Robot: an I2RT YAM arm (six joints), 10 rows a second.
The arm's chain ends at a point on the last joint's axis. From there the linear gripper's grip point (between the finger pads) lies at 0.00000 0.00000 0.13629 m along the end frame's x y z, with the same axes.
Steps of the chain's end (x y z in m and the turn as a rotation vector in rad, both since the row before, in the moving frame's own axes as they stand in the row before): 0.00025, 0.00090, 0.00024, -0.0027, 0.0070, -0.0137; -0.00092, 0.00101, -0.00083, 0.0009, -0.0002, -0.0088; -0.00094, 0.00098, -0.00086, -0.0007, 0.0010, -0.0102; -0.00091, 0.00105, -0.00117, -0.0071, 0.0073, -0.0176; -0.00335, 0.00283, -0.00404, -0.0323, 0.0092, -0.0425; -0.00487, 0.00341, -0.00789, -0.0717, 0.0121, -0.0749
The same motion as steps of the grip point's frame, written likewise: 0.00121, 0.00126, 0.00024, -0.0027, 0.0070, -0.0137; -0.00095, 0.00089, -0.00083, 0.0009, -0.0002, -0.0088; -0.00080, 0.00107, -0.00086, -0.0007, 0.0010, -0.0102; 0.00009, 0.00201, -0.00118, -0.0071, 0.0073, -0.0176; -0.00200, 0.00720, -0.00412, -0.0323, 0.0092, -0.0425; -0.00286, 0.01310, -0.00825, -0.0717, 0.0121, -0.0749
